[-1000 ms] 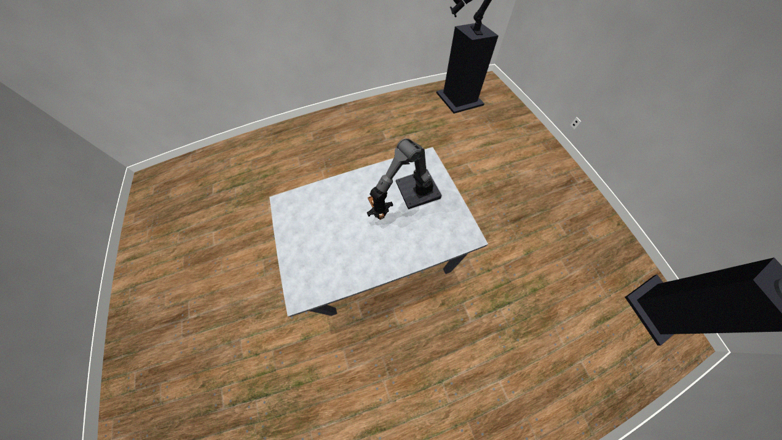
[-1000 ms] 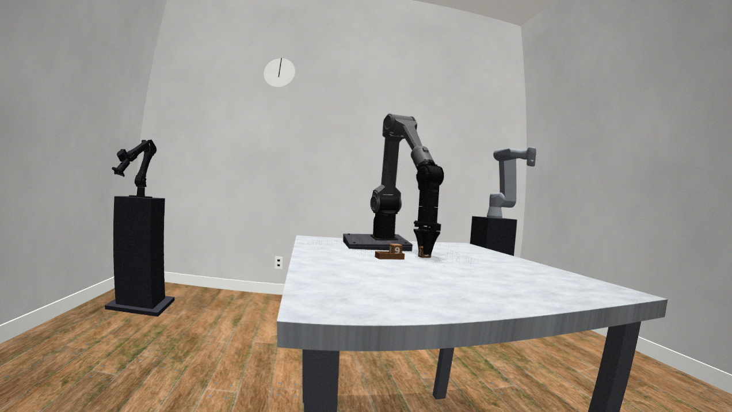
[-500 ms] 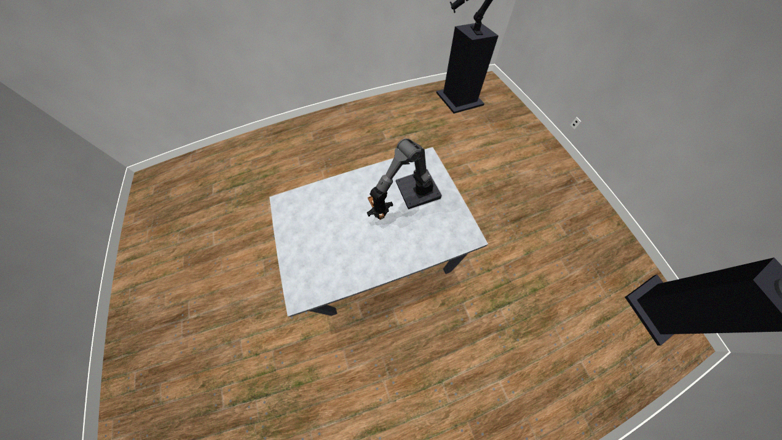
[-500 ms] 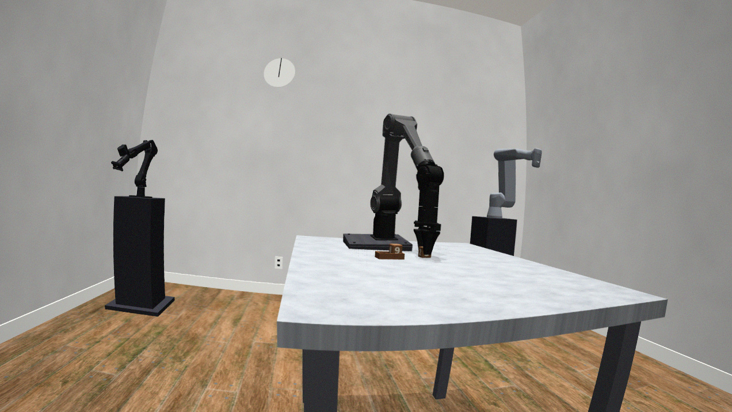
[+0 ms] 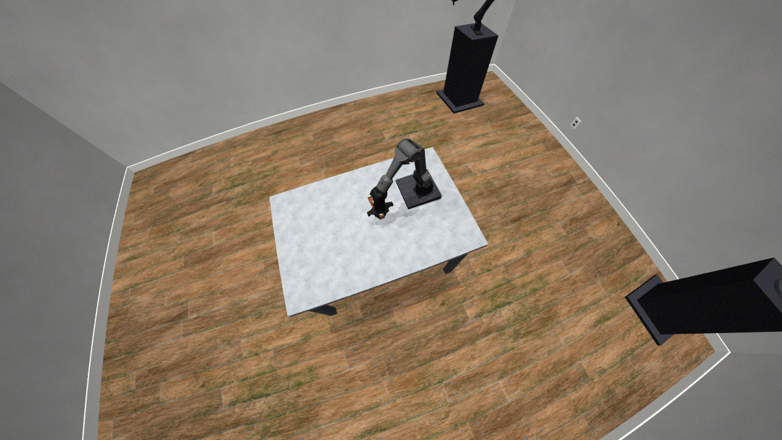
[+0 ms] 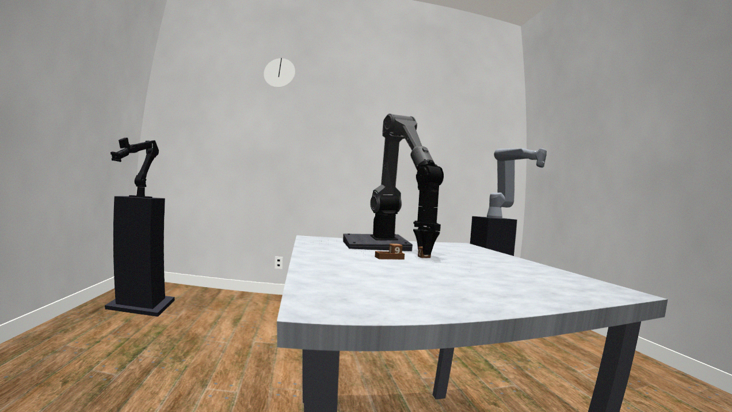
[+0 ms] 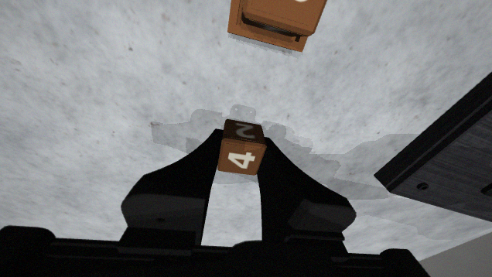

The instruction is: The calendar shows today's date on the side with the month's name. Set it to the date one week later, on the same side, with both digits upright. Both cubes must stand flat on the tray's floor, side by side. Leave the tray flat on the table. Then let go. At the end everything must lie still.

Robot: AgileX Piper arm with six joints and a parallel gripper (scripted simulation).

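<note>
The brown cube lies right at my hand. From my hand the other things lie so: tray: 10 mm ahead, 110 mm to the right, 10 mm below.
</note>
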